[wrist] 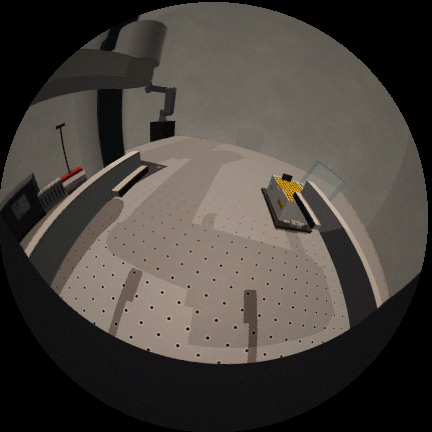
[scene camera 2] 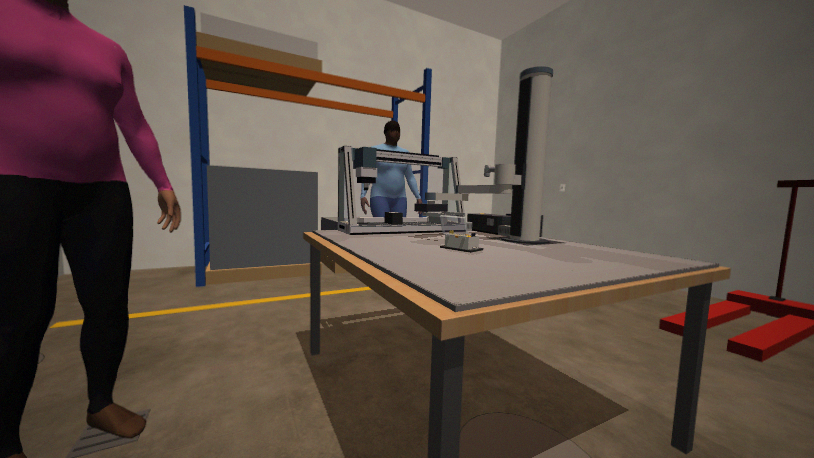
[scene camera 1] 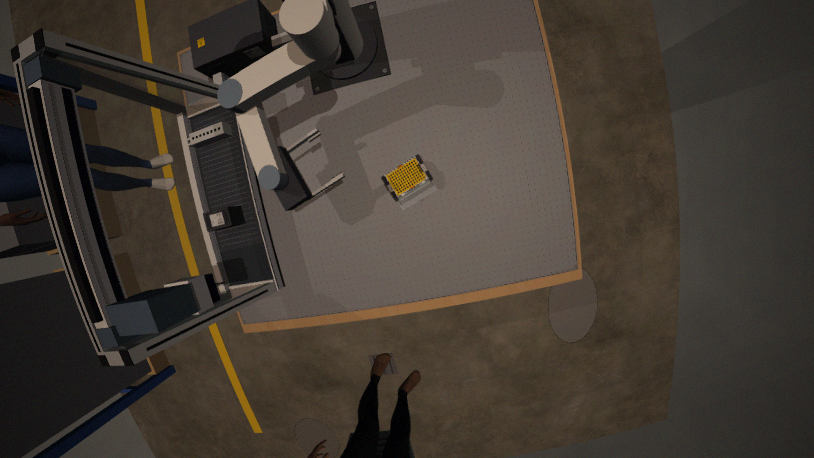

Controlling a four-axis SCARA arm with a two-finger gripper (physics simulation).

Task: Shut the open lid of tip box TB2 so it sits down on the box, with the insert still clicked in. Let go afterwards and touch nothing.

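Places are measured from the arm's base along level axes (x right, y ahead, z up), in metres.
Where they show: gripper, between the fingertips: [wrist: 223, 168] [scene camera 2: 455, 215] [scene camera 1: 330, 152]; arm's base, origin of its link: [scene camera 2: 524, 242] [scene camera 1: 345, 49].
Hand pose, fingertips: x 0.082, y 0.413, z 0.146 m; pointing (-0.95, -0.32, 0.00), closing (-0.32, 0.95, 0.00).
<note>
Things, the pixels of their centre, and the offset from my fingertips.
- tip box, middle of its body: [wrist: 289, 198] [scene camera 1: 406, 177] [scene camera 2: 461, 241] dx -0.214, dy +0.119, dz -0.100 m
- clear lid, middle of its body: [wrist: 320, 180] [scene camera 1: 416, 193] [scene camera 2: 453, 225] dx -0.236, dy +0.182, dz -0.029 m
The tip box [scene camera 1: 389, 185] [scene camera 2: 462, 243] [wrist: 285, 210] sits in a dark holder on the table; its label is too small to read. Its yellow insert [scene camera 1: 405, 176] [wrist: 288, 188] fills the top and looks level; whether it is clicked in cannot be told. The clear lid [scene camera 1: 417, 196] [scene camera 2: 453, 220] [wrist: 326, 180] stands open and tilted up along one long side. My gripper [scene camera 1: 331, 154] [wrist: 223, 168] is open with nothing between its fingers, to the left of the box in the first scene view and apart from it. In the wrist view the right finger hides part of the box.
A gantry frame [scene camera 1: 74, 187] [scene camera 2: 344, 190] with a low bed stands at the table's left side. A dark case [scene camera 1: 230, 35] [wrist: 22, 204] stands near the arm's column [scene camera 2: 537, 153]. A person in pink [scene camera 2: 68, 108] stands by the table; another in blue [scene camera 2: 392, 176] is behind the gantry.
</note>
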